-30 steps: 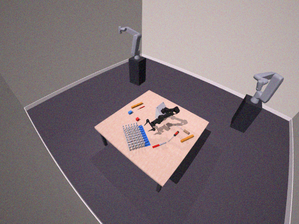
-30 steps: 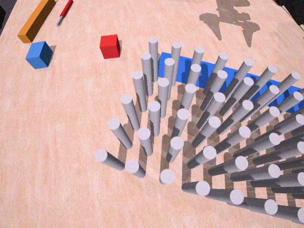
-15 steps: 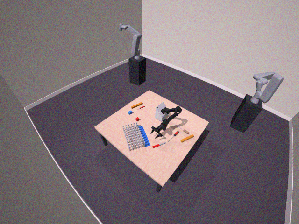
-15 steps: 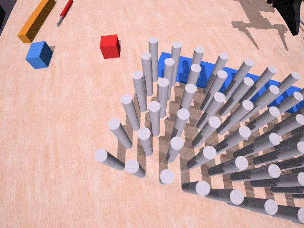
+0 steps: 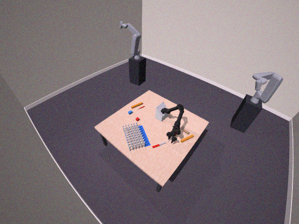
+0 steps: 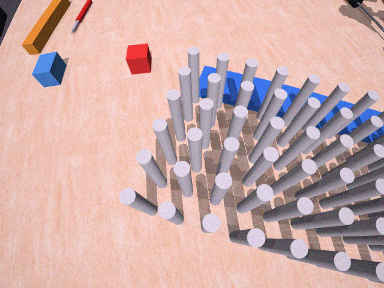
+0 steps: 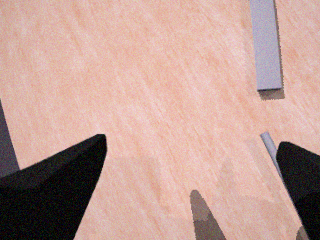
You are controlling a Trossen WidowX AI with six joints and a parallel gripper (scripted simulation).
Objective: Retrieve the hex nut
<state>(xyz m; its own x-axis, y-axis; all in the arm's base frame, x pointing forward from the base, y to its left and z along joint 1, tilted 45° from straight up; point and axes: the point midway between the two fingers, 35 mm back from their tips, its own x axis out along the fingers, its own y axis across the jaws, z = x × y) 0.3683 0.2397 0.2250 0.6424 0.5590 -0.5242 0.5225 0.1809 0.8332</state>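
The long tool lies 34 cm behind my gripper tip, 5 cm below it and 2 cm to the left of it. Round my gripper tip: hex nut: 44 cm to the right, 22 cm ahead, 6 cm below; then blue taped strip: 38 cm to the right, 7 cm below, 7 cm ahead; then red cube: 62 cm to the right, 12 cm behind, 5 cm below.
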